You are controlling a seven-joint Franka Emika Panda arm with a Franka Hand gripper.
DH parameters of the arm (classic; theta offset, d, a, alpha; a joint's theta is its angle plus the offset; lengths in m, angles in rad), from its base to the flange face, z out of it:
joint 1: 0 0.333 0 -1.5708
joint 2: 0 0 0 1.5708
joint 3: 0 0.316 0.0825 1.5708
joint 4: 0 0 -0.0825 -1.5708
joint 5: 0 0.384 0 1.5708
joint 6: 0 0 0.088 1.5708
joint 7: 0 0.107 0 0
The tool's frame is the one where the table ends.
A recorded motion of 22 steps. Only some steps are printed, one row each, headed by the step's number.
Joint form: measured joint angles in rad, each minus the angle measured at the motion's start. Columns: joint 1, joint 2, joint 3, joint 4, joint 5, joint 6, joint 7.
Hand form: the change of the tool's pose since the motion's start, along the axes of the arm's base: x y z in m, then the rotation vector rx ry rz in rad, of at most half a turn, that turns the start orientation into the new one. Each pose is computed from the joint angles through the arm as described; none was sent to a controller.
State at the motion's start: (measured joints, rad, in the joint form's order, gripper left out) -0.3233 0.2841 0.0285 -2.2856 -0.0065 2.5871 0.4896
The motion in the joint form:
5: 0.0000 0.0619 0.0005 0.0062 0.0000 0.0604 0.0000
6: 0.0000 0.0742 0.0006 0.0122 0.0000 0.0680 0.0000
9: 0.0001 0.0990 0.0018 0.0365 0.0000 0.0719 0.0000
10: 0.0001 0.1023 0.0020 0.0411 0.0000 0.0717 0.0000
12: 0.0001 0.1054 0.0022 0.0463 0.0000 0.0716 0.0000
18: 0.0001 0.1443 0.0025 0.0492 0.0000 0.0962 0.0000
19: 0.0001 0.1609 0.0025 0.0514 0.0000 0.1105 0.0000
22: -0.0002 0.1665 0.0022 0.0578 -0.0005 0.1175 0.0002
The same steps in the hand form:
5: 0.0017 0.0000 -0.0255 0.0007 -0.0052 0.0001
6: 0.0032 -0.0004 -0.0293 0.0007 -0.0065 0.0001
9: 0.0099 -0.0017 -0.0338 0.0008 -0.0101 0.0010
10: 0.0112 -0.0020 -0.0340 0.0007 -0.0112 0.0011
12: 0.0128 -0.0024 -0.0339 0.0002 -0.0132 0.0013
18: 0.0110 -0.0015 -0.0520 0.0049 -0.0027 0.0012
19: 0.0108 -0.0014 -0.0590 0.0054 -0.0028 0.0011
22: 0.0131 -0.0024 -0.0593 0.0030 -0.0102 0.0006

